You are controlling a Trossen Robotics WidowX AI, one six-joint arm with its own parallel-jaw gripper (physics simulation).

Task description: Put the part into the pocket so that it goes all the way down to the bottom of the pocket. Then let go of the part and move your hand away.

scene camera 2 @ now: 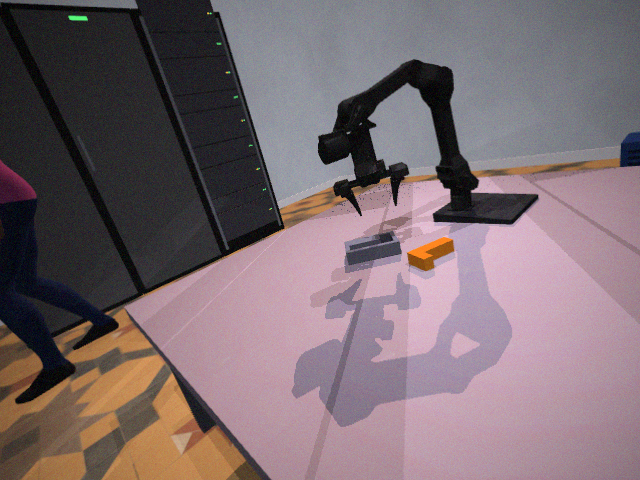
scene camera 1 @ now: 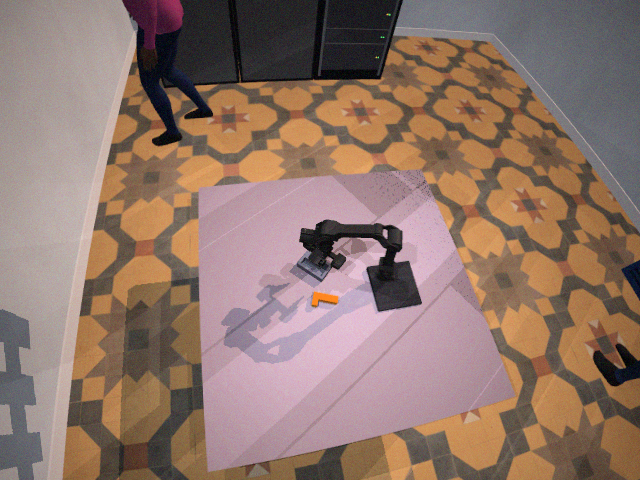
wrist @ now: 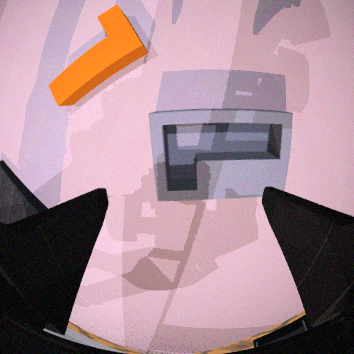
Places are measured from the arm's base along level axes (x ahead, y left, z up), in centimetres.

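Pixels of known places: gripper, between the fingertips: (scene camera 2: 378,210) (wrist: 186,195); arm's base, origin of its link: (scene camera 2: 461,207) (scene camera 1: 384,275).
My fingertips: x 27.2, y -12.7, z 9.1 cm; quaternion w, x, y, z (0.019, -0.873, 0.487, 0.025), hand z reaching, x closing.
Observation:
For each thing: its top centre in the pictures, then the offset to it from my fingertips. "spot": a spot on its surface instead. Level surfaces: height alone.
- orange L-shaped block, centre of its top: (wrist: 83,53) (scene camera 2: 434,247) (scene camera 1: 325,300) dz -8.5, dx +3.8, dy +14.6 cm
- grey block, centre of its top: (wrist: 225,157) (scene camera 2: 370,241) (scene camera 1: 314,263) dz -7.8, dx +1.9, dy -3.1 cm
- pocket, a spot on its surface: (wrist: 230,137) spot: dz -11.0, dx +3.7, dy -3.3 cm
- pink table top, height of its surface: dz -11.5 cm
The part is an orange L-shaped block (scene camera 1: 326,298) (scene camera 2: 436,248) (wrist: 100,61). It lies flat on the table, apart from the grey block (scene camera 1: 310,272) (scene camera 2: 373,254) (wrist: 240,177). The grey block has an L-shaped pocket in its top. In the wrist view the pocket (wrist: 230,137) is empty, with its long arm running across and its short leg at the left, toward the gripper. My gripper (scene camera 1: 327,262) (scene camera 2: 378,210) (wrist: 186,195) is open and empty, above the table near the grey block. In scene camera 1 the gripper partly covers the grey block.
The arm's black base plate (scene camera 1: 395,297) (scene camera 2: 491,209) is on the pink table top (scene camera 1: 248,217) (scene camera 2: 542,361). Dark cabinets (scene camera 1: 279,41) (scene camera 2: 93,129) stand behind the table. A person in a pink top (scene camera 1: 160,56) stands near them. Shadows of the arm fall across the table.

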